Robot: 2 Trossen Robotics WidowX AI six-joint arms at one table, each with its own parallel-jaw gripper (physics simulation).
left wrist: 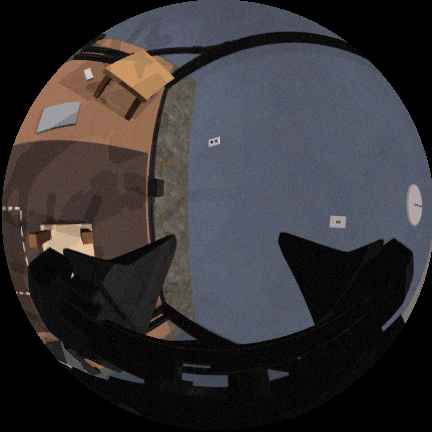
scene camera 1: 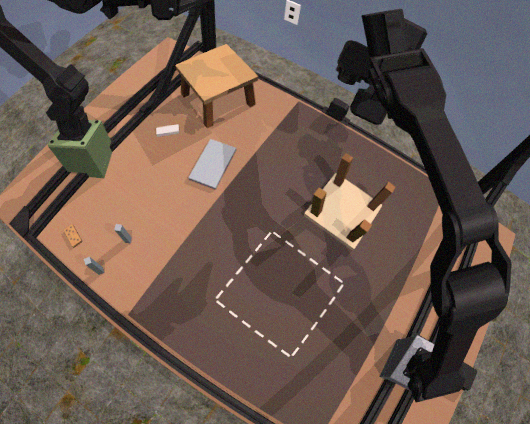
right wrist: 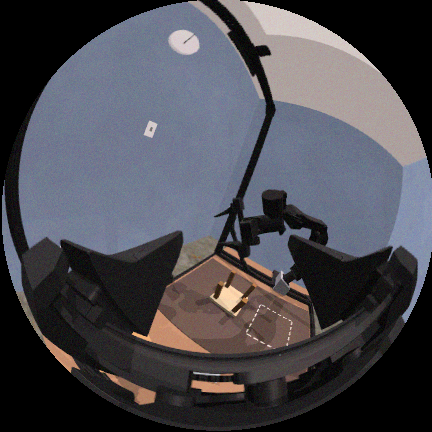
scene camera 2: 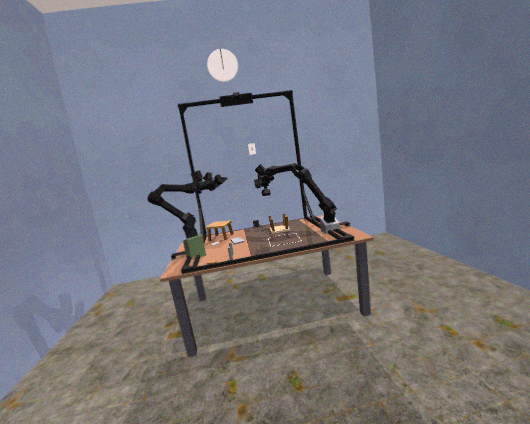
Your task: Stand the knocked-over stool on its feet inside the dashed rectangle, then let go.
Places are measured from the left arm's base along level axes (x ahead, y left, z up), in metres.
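Pixels of known places: left gripper, between the fingertips: (left wrist: 228, 238) (right wrist: 215, 229) (scene camera 2: 261, 189); right gripper, between the fingertips: (right wrist: 237, 238) (scene camera 2: 224, 180); left arm's base, origin of its link: (scene camera 1: 423, 367) (right wrist: 285, 278) (scene camera 2: 329, 219); right arm's base, origin of its link: (scene camera 1: 74, 131) (scene camera 2: 192, 237).
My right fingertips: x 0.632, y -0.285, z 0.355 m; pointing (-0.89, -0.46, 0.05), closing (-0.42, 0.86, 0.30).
For each thing: its top centre in the pictures, then the offset to it from my right fingertips. Level surfaces: height alone.
- knocked-over stool, centre of its top: (scene camera 1: 356, 189) (left wrist: 64, 273) (right wrist: 238, 284) (scene camera 2: 277, 215) dx -0.338, dy +0.033, dz -0.319 m
- dark mat, height of its surface: dz -0.430 m
- orange table-like stool, centre of its top: (scene camera 1: 215, 70) (left wrist: 143, 69) (scene camera 2: 218, 223) dx +0.103, dy -0.095, dz -0.322 m
- white block, centre of its top: (scene camera 1: 167, 129) dx +0.148, dy +0.067, dz -0.422 m
- grey slab, centre of its top: (scene camera 1: 212, 162) dx -0.010, dy +0.088, dz -0.424 m
- orange tile, centre of its top: (scene camera 1: 72, 235) dx +0.169, dy +0.424, dz -0.425 m
The knocked-over stool (scene camera 1: 345, 206) (scene camera 2: 279, 230) (left wrist: 67, 241) (right wrist: 230, 297) lies upside down on the dark mat (scene camera 1: 200, 345), its cream seat flat and its brown legs pointing up. It lies outside the dashed rectangle (scene camera 1: 273, 233) (right wrist: 261, 305), behind and to the right of it in scene camera 1. My left gripper (left wrist: 228, 238) is open and empty, high above the table's back edge. My right gripper (scene camera 2: 226, 179) is open and empty, raised high over the left part of the table; the top edge of scene camera 1 cuts it off.
An orange table-like stool (scene camera 1: 217, 72) (left wrist: 139, 75) stands upright at the back left. Near it lie a white block (scene camera 1: 167, 130) and a grey slab (scene camera 1: 213, 164). Two grey posts (scene camera 1: 123, 233) (scene camera 1: 94, 265) and an orange tile (scene camera 1: 72, 236) are at front left. Black rails (scene camera 1: 150, 347) border the table.
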